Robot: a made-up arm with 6 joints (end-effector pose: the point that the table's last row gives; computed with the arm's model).
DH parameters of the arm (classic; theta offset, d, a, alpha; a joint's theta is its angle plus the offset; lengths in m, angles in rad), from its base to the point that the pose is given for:
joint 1: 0 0.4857 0.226 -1.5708
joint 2: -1.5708 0 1.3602 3.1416
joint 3: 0 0 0.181 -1.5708
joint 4: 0 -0.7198 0 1.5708
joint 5: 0 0 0 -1.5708
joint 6: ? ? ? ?
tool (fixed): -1.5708 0 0 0
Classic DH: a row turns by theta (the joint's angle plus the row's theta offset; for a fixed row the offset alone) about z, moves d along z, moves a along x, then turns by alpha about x.
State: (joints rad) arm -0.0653 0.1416 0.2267 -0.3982 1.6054 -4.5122
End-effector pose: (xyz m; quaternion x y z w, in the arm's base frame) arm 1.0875 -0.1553 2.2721 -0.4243 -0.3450 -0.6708 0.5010
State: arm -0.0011 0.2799 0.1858 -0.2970 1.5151 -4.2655
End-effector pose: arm 1.3668 -0.0648 2.1104 -0.5799 -0.2532 -0.6029 0.4860
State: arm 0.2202 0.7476 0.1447 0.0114 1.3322 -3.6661
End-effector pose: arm 1.9589 0.4409 1.3685 -0.8870 -0.1956 -0.3149 0.2753
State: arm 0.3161 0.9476 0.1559 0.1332 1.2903 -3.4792
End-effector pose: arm 2.0387 0.6959 0.9969 -0.9315 -0.2477 -0.2098 0.1644
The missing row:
joint 6: 1.5708 -0.2167 0 1.5708
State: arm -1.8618 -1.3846 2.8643 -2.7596 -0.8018 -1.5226
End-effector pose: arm 0.4024 1.1412 -0.1867 -0.1532 0.6339 -0.1040 0.7509
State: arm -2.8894 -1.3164 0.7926 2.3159 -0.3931 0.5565
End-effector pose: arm 1.6947 0.4997 1.4963 0.0965 -0.3395 0.2875 0.8904
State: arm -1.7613 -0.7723 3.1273 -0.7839 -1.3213 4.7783
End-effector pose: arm 0.3846 1.2116 0.9049 -0.4391 -0.2784 0.1580 0.8395
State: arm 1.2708 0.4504 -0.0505 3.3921 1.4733 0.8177
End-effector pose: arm 0.4809 1.3738 1.3300 0.2049 0.4935 -0.4409 0.7212
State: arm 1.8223 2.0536 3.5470 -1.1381 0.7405 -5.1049
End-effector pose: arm -0.1843 1.2506 0.7501 0.7140 -0.2862 0.3058 0.5611
